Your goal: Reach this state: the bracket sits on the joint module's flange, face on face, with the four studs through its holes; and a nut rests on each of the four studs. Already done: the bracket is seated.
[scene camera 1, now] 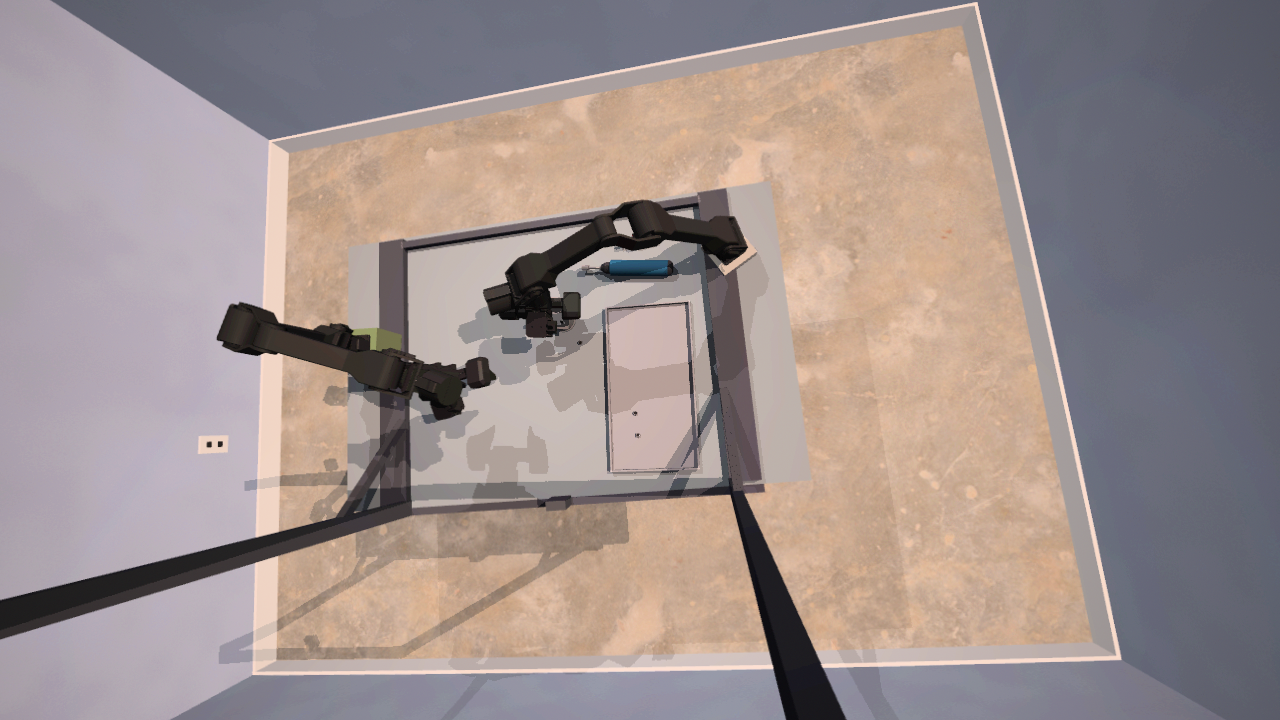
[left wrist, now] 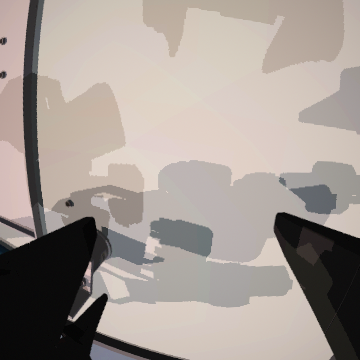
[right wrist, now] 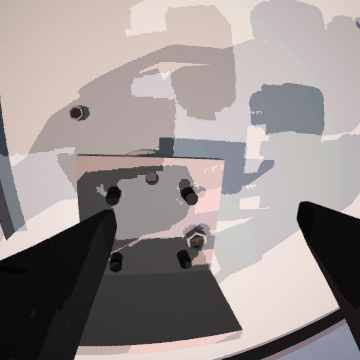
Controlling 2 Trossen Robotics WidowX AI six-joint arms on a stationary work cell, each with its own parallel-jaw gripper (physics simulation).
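Places are measured from the left arm's base along level axes (x ahead, y left, z up), in millimetres.
Pixels of known places: left gripper, fingertip midpoint: [left wrist: 186, 224]; right gripper, fingertip midpoint: [right wrist: 207, 215]; left arm's base, origin of the base link: [scene camera 1: 358, 347]; right arm's base, origin of the base link: [scene camera 1: 728, 248].
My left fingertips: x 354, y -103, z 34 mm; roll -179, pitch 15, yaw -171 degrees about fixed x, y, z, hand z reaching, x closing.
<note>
For each thing: its top centre in the pictures, then the offset to it from my left fingertips. "*": a spot on its surface instead.
- shallow pink tray, middle of its top: [scene camera 1: 650, 385] 385 mm ahead, 12 mm right, 136 mm down
- blue cylinder, surface spot: [scene camera 1: 637, 267] * 363 mm ahead, 288 mm left, 112 mm down
- green block, middle of its top: [scene camera 1: 358, 347] 354 mm back, 103 mm left, 34 mm down
In the right wrist view the bracket [right wrist: 150, 215] sits with studs through its plate: two upper studs [right wrist: 113, 195] [right wrist: 189, 195] and two lower studs [right wrist: 116, 261] [right wrist: 184, 259], all without nuts on them. One nut [right wrist: 196, 239] lies on the bracket face between the two right-hand studs, off both. Another nut [right wrist: 76, 112] [left wrist: 69, 203] [scene camera 1: 579, 342] lies on the table beside the bracket. Two nuts [scene camera 1: 634, 412] [scene camera 1: 637, 435] lie in the tray. My right gripper [right wrist: 207, 215] is open above the bracket, nothing between its fingers. My left gripper [left wrist: 186, 224] is open and empty above the table. The flange is mostly hidden.
The shallow pink tray [scene camera 1: 605, 385] lies right of the arms in the scene view. A blue cylinder [scene camera 1: 637, 267] lies above it, under the right arm. A green block [scene camera 1: 383, 338] is beside the left arm. Dark frame beams border the table.
</note>
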